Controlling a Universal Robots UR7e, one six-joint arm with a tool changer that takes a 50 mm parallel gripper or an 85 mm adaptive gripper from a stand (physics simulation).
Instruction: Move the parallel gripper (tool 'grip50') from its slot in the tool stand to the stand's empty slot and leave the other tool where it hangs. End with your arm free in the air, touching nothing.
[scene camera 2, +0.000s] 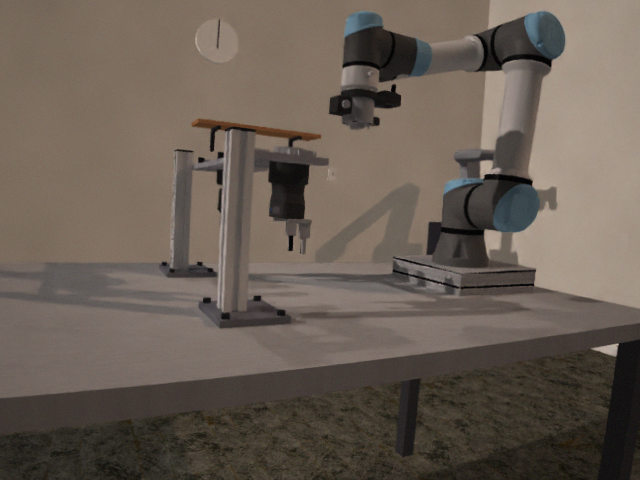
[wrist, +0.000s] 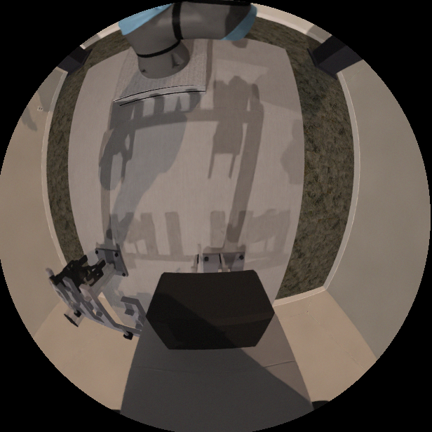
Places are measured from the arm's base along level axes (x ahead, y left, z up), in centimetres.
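Pixels of known places: end effector, tool point: (scene camera 2: 357, 123); arm's base, origin of the base link: (scene camera 2: 459, 263).
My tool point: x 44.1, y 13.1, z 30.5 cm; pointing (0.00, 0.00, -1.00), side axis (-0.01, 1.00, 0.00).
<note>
For each thing: its top centre in the pictures, then the offset to it from my tool point. "spot": a spot on its surface instead. Level surfaces: height alone.
- orange strip, surface spot: (scene camera 2: 255, 129) spot: dy +7.3, dx +23.9, dz -5.1 cm
- stand's far post, surface spot: (scene camera 2: 181, 211) spot: dy -39.5, dx +26.5, dz -20.6 cm
- table, its level: dz -36.7 cm
The parallel gripper (scene camera 2: 297, 248) hangs upright at the near end of the tool stand (scene camera 2: 238, 222) (wrist: 116, 262), its two fingers apart. It does not show in the wrist view, where a black block at the arm's end covers the middle. The arm's bare coupling (scene camera 2: 360, 124) carries no tool. It is in the air above and to the right of the hanging gripper, apart from it. The other, dark tool (scene camera 2: 220, 198) (wrist: 80, 274) hangs at the stand's far end, partly hidden by the near post in the scene view. The stretch of slots between the tools is mostly hidden.
An orange strip (scene camera 2: 258, 128) lies across the stand above the tools, with black hooks below it. The stand's far post (scene camera 2: 181, 211) rises from the table (scene camera 2: 129, 356). The robot's base (scene camera 2: 460, 250) (wrist: 162, 61) stands on a plinth (scene camera 2: 496, 279) at the right.
</note>
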